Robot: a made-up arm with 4 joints.
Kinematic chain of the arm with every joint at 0, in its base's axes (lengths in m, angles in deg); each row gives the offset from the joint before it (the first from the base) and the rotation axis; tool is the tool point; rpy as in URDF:
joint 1: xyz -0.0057 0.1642 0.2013 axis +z
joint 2: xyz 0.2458 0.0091 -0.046 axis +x
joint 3: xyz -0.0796 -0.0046 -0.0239 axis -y
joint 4: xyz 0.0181 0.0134 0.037 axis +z
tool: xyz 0.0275 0.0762 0.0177 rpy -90 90 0
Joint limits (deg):
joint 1: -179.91..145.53
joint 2: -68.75..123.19
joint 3: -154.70..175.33
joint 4: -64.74..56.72
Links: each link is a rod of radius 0.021 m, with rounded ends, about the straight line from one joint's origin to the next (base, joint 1, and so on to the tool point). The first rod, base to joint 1, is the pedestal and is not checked.
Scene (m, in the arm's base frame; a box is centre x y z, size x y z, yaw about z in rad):
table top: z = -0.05
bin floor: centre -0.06 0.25 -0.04 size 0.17 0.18 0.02 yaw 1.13
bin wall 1: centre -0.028 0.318 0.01 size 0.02 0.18 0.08 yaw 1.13
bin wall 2: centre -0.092 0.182 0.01 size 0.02 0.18 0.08 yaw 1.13
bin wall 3: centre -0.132 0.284 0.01 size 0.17 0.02 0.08 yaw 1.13
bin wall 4: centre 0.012 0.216 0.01 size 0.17 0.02 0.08 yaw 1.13
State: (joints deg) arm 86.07 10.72 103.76 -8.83
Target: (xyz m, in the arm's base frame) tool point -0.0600 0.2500 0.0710
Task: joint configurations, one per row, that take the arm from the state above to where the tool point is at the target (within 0.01 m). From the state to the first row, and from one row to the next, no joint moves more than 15 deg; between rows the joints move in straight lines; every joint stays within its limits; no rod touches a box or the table.
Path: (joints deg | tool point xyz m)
1: 88.47 -1.43 115.47 -8.59 | -0.0924 0.2590 0.1570
2: 90.88 -13.58 127.18 -8.35 | -0.0913 0.2514 0.1248
3: 93.28 -25.73 138.89 -8.11 | -0.0798 0.2481 0.0950
4: 95.68 -37.87 150.60 -7.87 | -0.0600 0.2500 0.0710

